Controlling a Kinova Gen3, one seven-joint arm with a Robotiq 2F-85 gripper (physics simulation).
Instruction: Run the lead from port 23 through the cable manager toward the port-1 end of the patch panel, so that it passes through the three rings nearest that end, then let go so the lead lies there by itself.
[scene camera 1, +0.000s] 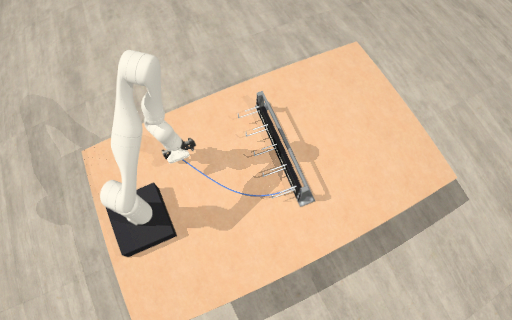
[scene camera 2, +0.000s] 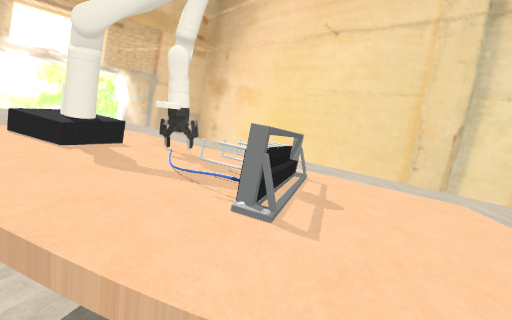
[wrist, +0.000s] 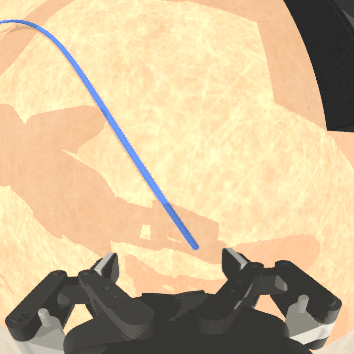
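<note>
A blue lead (scene camera 1: 215, 181) (scene camera 2: 200, 173) (wrist: 125, 136) runs from the near end of the patch panel (scene camera 1: 301, 192) (scene camera 2: 252, 160) in a curve towards the arm. Its free end rises off the table in scene camera 2. Thin wire rings (scene camera 2: 202, 150) stick out from the panel's arm side. The lead overlaps the ring at the near end in scene camera 1; whether it passes inside is unclear. Port numbers cannot be read. My gripper (scene camera 1: 177, 151) (scene camera 2: 178, 146) (wrist: 169, 262) is open and points down, above the lead's free end. In the wrist view that end lies nearer the right finger, just beyond the fingertips.
The black base block (scene camera 1: 162, 212) (scene camera 2: 37, 127) (wrist: 340, 75) of the arm stands on the tabletop (scene camera 1: 380, 125) (scene camera 2: 400, 250), on the rings' side of the panel. The panel's slanted grey braces (scene camera 2: 269, 182) stand on its other side. Arm shadows fall across the table.
</note>
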